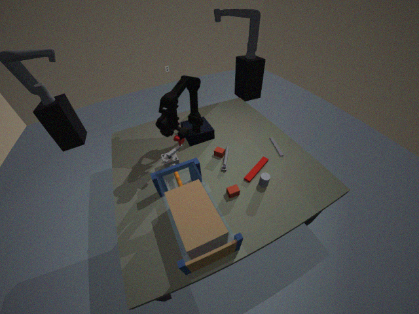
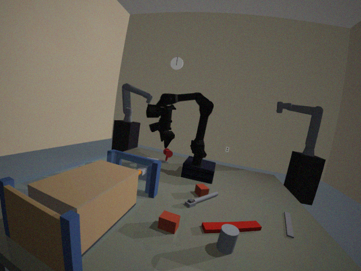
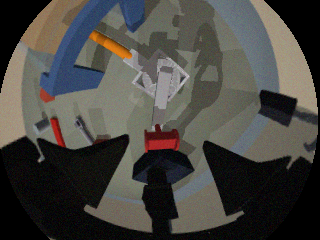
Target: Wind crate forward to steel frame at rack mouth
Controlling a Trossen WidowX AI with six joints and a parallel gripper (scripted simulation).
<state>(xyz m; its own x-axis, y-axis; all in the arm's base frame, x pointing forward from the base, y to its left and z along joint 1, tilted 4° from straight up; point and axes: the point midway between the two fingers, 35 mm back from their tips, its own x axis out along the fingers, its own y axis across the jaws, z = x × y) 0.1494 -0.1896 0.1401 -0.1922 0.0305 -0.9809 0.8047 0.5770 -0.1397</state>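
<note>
Now: the winch handle 9 cm below my gripper tip and 1 cm to the right of it. Also, from my gripper tip: hand winch: 17 cm below, 7 cm to the right, 2 cm ahead; then red knob: 6 cm below, 2 cm to the left, 2 cm behind; then red bar: 41 cm to the left, 30 cm ahead, 19 cm below.
</note>
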